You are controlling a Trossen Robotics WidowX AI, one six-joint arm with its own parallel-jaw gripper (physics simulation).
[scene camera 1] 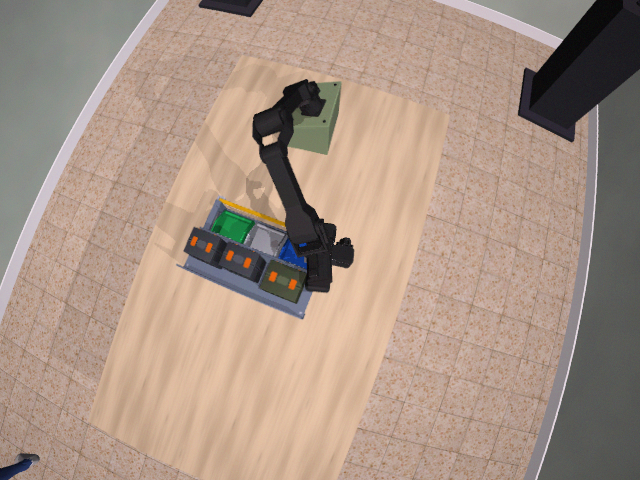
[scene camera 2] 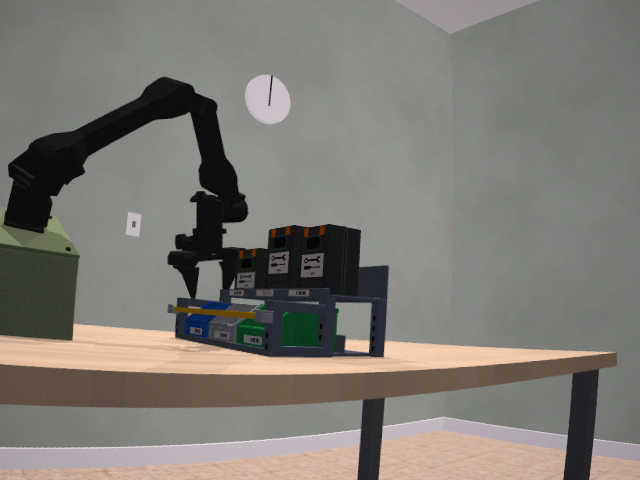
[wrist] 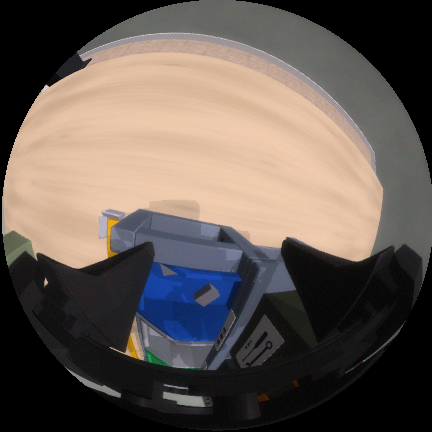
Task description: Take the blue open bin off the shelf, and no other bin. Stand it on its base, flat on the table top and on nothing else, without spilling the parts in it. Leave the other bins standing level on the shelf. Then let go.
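Places are measured from the arm's base along level axes (x ahead, y left, z up), in metres.
Where they show: gripper, between the fingertips: [scene camera 2: 209, 296] [wrist: 218, 248]; arm's base, origin of its link: [scene camera 1: 313, 107] [scene camera 2: 23, 223].
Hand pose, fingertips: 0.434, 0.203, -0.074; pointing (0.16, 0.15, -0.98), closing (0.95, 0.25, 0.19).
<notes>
Things, the pixels of their top centre, and the offset from my fingertips, as dx, dy, dz. Level surfaces: height alone.
- blue open bin, centre of its top: [wrist: 196, 316] [scene camera 2: 226, 303] [scene camera 1: 296, 259] +0.003, -0.081, -0.013
- light grey bin, centre of its top: [wrist: 185, 358] [scene camera 2: 255, 304] [scene camera 1: 261, 245] +0.005, -0.193, -0.013
- green bin, centre of its top: [scene camera 2: 288, 305] [wrist: 180, 375] [scene camera 1: 227, 231] +0.005, -0.305, -0.013
- yellow bar, centre of its top: [scene camera 2: 212, 309] [scene camera 1: 273, 219] -0.083, -0.193, -0.029
- olive case, centre of its top: [wrist: 320, 378] [scene camera 2: 264, 250] [scene camera 1: 282, 280] +0.083, -0.079, +0.105
- table, height of its surface: dz -0.094
The blue open bin [scene camera 1: 292, 253] [scene camera 2: 199, 322] [wrist: 175, 310] stands in the lower tier of the slate-grey shelf [scene camera 1: 235, 283] [scene camera 2: 378, 328] [wrist: 190, 248], at the end below the arm. A small grey part shows in it in the wrist view. A light grey bin [scene camera 1: 266, 240] [scene camera 2: 223, 330] [wrist: 192, 352] stands beside it, then a green bin [scene camera 1: 232, 225] [scene camera 2: 252, 330] [wrist: 157, 358]. My gripper [scene camera 2: 209, 292] [wrist: 218, 248] is open and empty, pointing down above the blue bin's end of the shelf. In scene camera 1 the arm hides the fingertips and part of the blue bin.
A yellow bar [scene camera 1: 253, 210] [scene camera 2: 214, 312] [wrist: 112, 245] runs along the shelf's front. On the upper tier stand an olive case [scene camera 1: 283, 290] [scene camera 2: 251, 276] [wrist: 285, 304], near one finger, and two dark cases [scene camera 1: 205, 245] [scene camera 2: 284, 258]. The green base box [scene camera 1: 310, 139] [scene camera 2: 36, 289] is on the table [scene camera 1: 361, 206].
</notes>
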